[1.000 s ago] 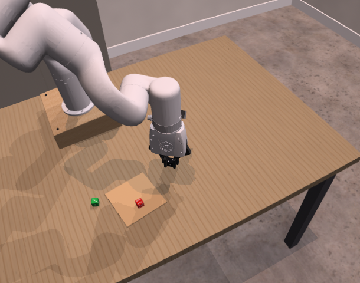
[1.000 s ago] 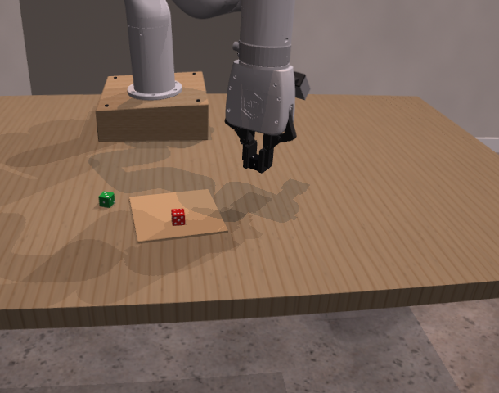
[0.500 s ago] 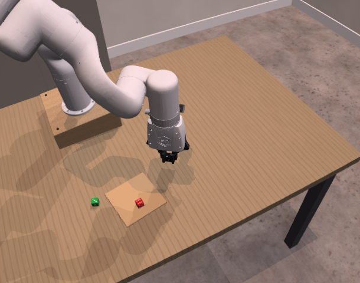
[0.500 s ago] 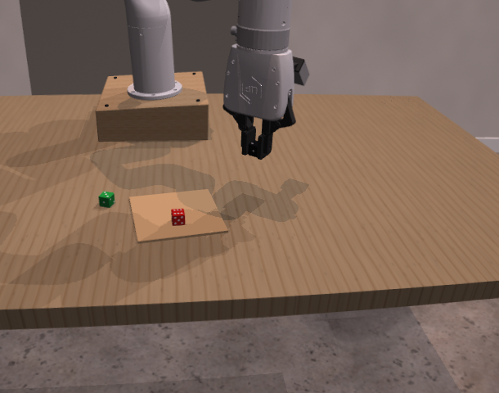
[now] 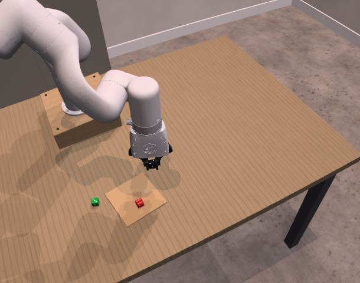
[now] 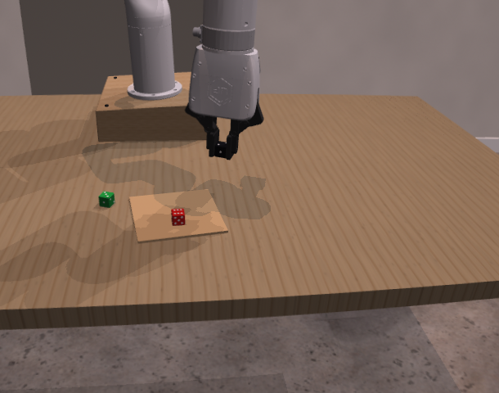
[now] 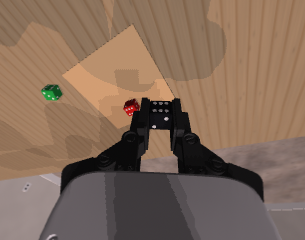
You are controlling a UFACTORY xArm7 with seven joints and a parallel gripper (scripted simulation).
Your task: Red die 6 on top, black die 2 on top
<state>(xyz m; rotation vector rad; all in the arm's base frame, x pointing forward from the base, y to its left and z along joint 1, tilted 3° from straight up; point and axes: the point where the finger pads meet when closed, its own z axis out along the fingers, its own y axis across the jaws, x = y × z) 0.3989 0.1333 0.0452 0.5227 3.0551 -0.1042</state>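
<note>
My hand is 120 mm above the tan mat, 70 mm to the left of it and 20 mm short of it. From my hand the other things lie so: red die 110 mm below, 70 mm to the right, 50 mm ahead; then green die 190 mm to the right, 110 mm below, 20 mm behind; then black die 10 mm below.
</note>
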